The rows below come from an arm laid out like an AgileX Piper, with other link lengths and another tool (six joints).
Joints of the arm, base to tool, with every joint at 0 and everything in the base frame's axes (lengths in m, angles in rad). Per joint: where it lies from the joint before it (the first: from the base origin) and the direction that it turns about. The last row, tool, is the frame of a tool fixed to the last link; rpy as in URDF.
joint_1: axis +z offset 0 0 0.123
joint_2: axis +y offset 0 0 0
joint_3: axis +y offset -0.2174 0 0.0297
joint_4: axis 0.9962 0 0.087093 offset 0.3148 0 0.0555
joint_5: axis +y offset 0 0 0
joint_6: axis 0.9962 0 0.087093 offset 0.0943 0 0.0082
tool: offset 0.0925 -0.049 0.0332 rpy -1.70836 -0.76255 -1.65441
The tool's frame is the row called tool.
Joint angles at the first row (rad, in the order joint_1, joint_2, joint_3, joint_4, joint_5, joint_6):
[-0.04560 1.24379 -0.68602 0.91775 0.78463 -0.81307]
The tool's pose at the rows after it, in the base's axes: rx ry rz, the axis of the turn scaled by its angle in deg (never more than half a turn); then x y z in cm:
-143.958 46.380 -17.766 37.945 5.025 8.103
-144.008 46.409 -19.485 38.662 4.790 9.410
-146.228 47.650 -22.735 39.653 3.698 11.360
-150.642 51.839 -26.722 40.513 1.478 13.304
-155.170 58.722 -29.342 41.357 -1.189 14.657
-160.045 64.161 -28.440 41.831 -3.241 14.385
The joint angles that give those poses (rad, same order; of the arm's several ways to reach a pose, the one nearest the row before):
[-0.04561 1.24379 -0.69639 0.91309 0.79023 -0.79956]
[-0.04560 1.24379 -0.73421 0.88707 0.79453 -0.77097]
[-0.04562 1.24377 -0.80085 0.78279 0.79565 -0.68431]
[-0.04560 1.24952 -0.88167 0.59318 0.79760 -0.52969]
[-0.04560 1.28893 -0.97587 0.38563 0.81696 -0.35062]
[-0.04561 1.35422 -1.04904 0.23143 0.85685 -0.23105]

